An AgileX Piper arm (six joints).
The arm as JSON. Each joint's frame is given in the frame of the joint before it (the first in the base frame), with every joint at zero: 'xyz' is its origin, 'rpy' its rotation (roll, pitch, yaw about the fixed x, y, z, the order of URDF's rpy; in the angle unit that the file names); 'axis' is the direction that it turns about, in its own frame. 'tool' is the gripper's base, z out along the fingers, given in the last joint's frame.
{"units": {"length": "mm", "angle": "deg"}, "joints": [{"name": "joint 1", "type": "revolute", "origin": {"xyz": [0.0, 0.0, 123.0], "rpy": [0.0, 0.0, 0.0]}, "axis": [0.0, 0.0, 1.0]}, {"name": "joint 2", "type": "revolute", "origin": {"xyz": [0.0, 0.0, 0.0], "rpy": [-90.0, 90.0, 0.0]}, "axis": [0.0, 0.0, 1.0]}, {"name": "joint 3", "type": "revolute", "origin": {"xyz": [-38.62, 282.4, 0.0], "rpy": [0.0, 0.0, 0.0]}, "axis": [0.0, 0.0, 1.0]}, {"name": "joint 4", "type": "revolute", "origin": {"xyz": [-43.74, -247.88, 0.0], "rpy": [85.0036, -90.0, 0.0]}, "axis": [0.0, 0.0, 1.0]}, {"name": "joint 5", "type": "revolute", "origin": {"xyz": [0.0, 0.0, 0.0], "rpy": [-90.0, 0.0, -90.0]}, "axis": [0.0, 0.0, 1.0]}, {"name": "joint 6", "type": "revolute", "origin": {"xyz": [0.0, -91.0, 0.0], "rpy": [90.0, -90.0, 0.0]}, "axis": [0.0, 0.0, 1.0]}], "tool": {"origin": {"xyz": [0.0, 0.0, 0.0], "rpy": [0.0, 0.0, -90.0]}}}
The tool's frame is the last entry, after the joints.
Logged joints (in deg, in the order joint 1, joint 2, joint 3, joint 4, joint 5, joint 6), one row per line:
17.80 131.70 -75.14 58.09 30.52 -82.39
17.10 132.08 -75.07 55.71 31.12 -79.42
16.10 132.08 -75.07 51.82 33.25 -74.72
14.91 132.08 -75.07 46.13 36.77 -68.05
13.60 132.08 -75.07 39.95 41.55 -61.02
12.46 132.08 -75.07 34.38 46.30 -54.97
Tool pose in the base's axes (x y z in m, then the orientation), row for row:
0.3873 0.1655 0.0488 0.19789 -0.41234 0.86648 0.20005
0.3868 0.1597 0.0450 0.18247 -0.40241 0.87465 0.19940
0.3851 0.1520 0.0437 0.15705 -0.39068 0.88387 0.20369
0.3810 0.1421 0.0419 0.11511 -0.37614 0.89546 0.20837
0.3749 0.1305 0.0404 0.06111 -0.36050 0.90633 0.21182
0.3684 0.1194 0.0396 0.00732 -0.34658 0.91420 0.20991
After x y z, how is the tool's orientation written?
As a quaternion, w x y z.
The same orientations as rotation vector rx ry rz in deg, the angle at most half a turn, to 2 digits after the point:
-66.12 138.94 32.08
-65.06 141.42 32.24
-64.06 144.92 33.40
-63.15 150.34 34.98
-62.48 157.08 36.71
-62.10 163.79 37.61

